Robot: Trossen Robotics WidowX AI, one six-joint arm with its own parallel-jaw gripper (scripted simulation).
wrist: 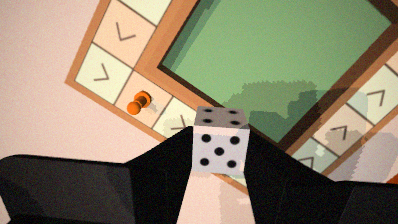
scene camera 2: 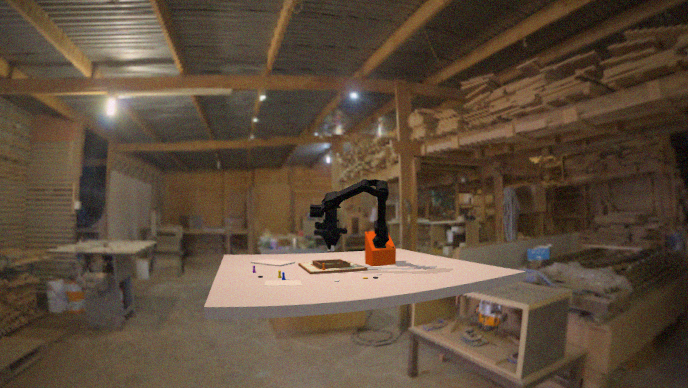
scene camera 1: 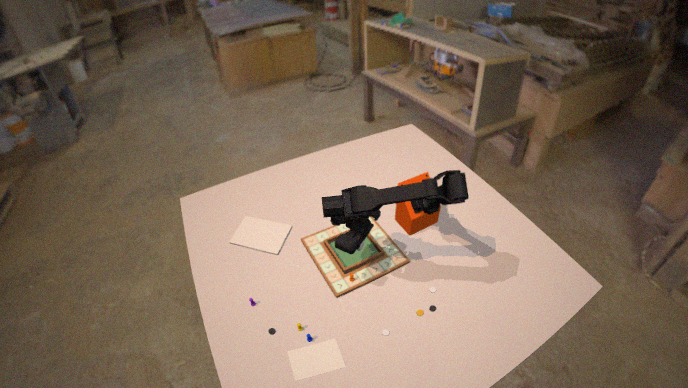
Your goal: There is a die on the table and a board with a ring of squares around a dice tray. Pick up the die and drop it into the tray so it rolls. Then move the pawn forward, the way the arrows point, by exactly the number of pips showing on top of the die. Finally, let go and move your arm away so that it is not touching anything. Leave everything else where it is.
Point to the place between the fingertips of my gripper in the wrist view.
218,136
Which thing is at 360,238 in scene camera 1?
My gripper.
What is my gripper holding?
A white die.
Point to a green dice tray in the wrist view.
At 275,67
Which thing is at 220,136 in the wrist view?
A white die.
